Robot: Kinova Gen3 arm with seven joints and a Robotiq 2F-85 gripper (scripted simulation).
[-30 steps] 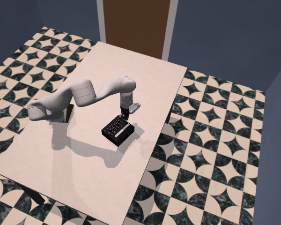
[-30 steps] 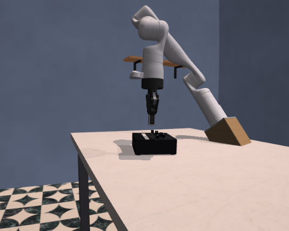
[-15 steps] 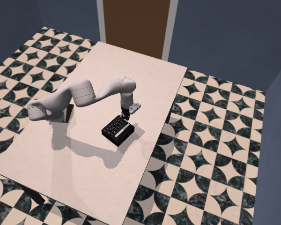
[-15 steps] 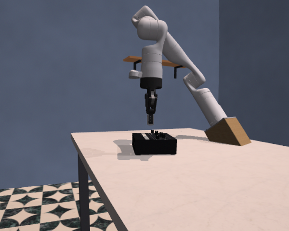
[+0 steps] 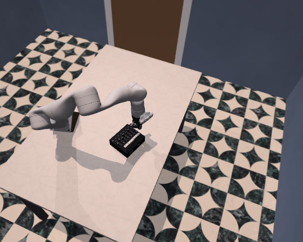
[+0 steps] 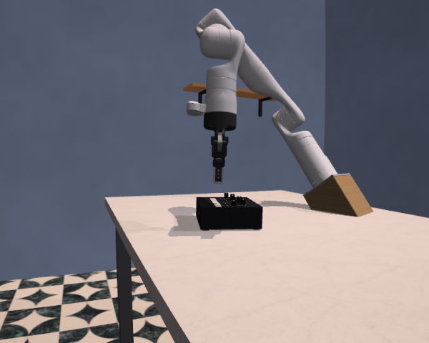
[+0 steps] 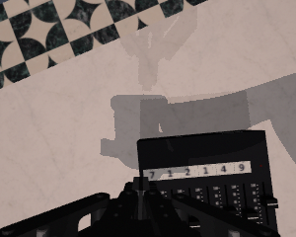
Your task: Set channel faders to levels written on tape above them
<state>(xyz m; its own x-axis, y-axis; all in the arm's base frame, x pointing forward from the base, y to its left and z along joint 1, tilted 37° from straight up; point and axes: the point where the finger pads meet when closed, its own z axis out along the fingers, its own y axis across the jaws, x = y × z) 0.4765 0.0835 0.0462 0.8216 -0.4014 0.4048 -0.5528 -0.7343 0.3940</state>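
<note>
The channel 6 cap lies 110 mm behind my hand, 80 mm to the right of it and 60 mm below it. Also, from my hand: channel 1 cap: 40 mm behind, 10 mm to the left, 60 mm below; channel 2 cap: 70 mm behind, 60 mm below; channel 3 cap: 80 mm behind, 20 mm to the right, 60 mm below.
</note>
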